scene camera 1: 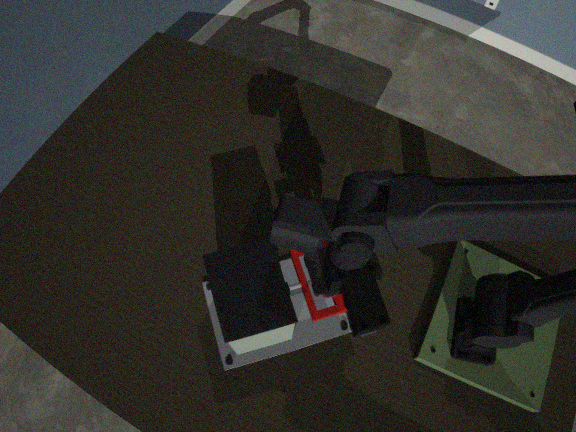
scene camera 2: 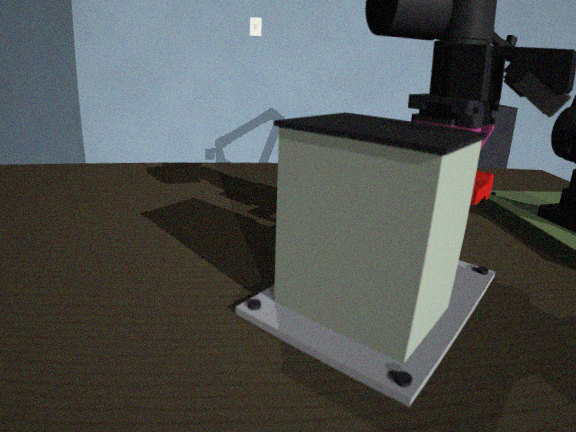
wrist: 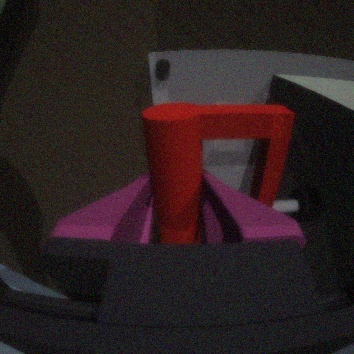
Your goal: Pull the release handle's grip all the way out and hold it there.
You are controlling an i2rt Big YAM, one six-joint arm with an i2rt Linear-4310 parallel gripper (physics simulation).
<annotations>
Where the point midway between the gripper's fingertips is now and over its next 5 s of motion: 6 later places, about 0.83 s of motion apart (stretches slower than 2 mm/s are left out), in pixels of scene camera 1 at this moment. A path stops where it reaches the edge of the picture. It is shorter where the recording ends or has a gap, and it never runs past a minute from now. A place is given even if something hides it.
My gripper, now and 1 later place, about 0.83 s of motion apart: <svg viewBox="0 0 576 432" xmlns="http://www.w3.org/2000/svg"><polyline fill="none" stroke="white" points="335,286 357,279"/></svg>
</annotations>
